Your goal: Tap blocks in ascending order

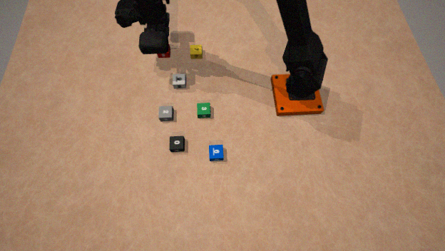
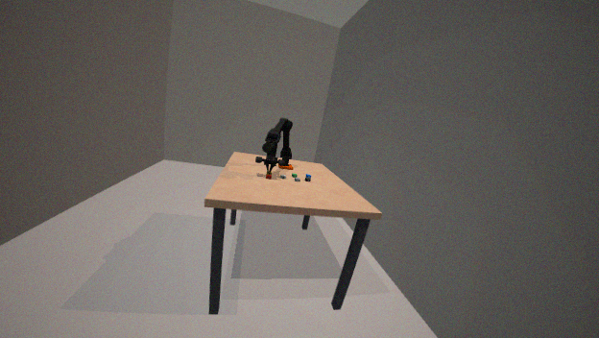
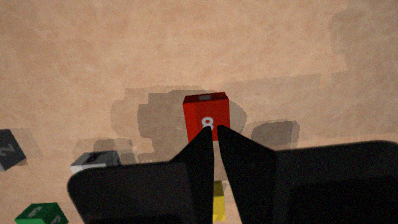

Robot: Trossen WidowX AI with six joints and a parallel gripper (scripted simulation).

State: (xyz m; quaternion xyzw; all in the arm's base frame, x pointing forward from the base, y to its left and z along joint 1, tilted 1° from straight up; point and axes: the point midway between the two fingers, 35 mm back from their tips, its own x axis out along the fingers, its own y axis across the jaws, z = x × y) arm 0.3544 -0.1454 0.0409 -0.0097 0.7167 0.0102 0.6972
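The red block lies 20 mm below my gripper tip. Also, from my gripper tip: grey block (200 mm to the left, 20 mm below, 10 mm behind); white block (110 mm to the left, 40 mm behind, 20 mm below); yellow block (90 mm behind, 20 mm below, 10 mm to the left).
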